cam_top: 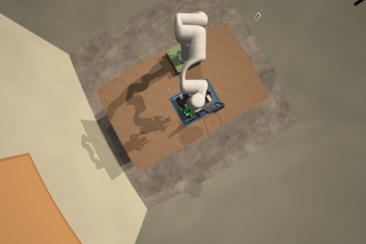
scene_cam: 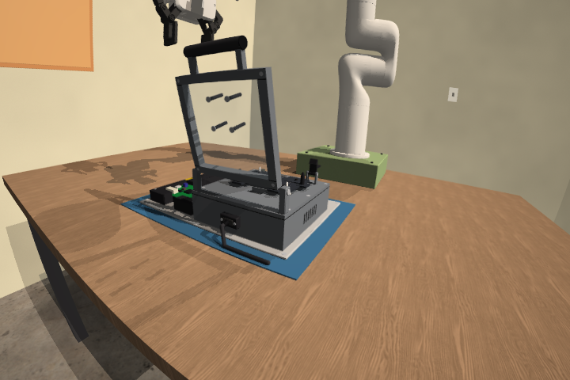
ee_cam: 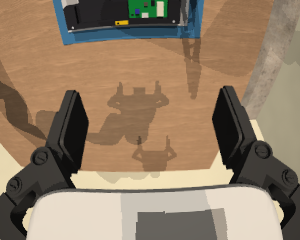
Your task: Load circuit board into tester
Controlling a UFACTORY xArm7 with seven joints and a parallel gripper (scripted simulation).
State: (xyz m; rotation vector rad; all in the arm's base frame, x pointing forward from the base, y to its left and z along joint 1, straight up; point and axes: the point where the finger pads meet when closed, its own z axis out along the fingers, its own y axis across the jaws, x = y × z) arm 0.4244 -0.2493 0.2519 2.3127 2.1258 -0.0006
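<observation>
The green circuit board is 300 mm below my hand. Round my hand: latch hook: 80 mm behind, 240 mm to the left, 230 mm below; then tester lid: 100 mm ahead, 160 mm to the left, 130 mm below.
</observation>
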